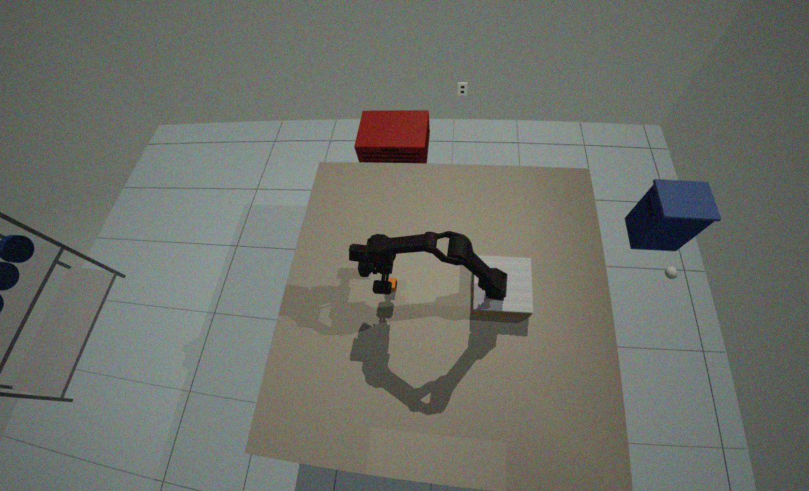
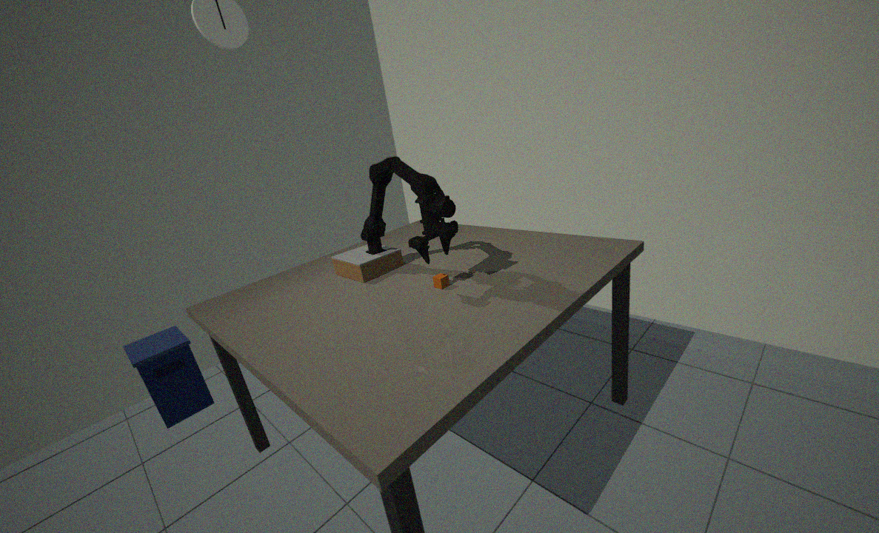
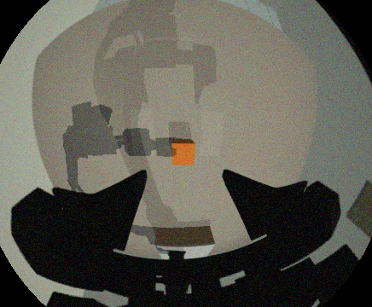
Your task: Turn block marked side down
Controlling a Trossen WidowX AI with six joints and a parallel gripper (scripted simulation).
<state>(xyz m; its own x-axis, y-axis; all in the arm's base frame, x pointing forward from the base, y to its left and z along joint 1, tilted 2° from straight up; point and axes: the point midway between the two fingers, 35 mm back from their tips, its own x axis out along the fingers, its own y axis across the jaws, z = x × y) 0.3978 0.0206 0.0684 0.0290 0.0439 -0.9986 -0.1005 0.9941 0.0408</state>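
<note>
My gripper tip is now 8 cm above the small orange block and 1 cm past it.
</note>
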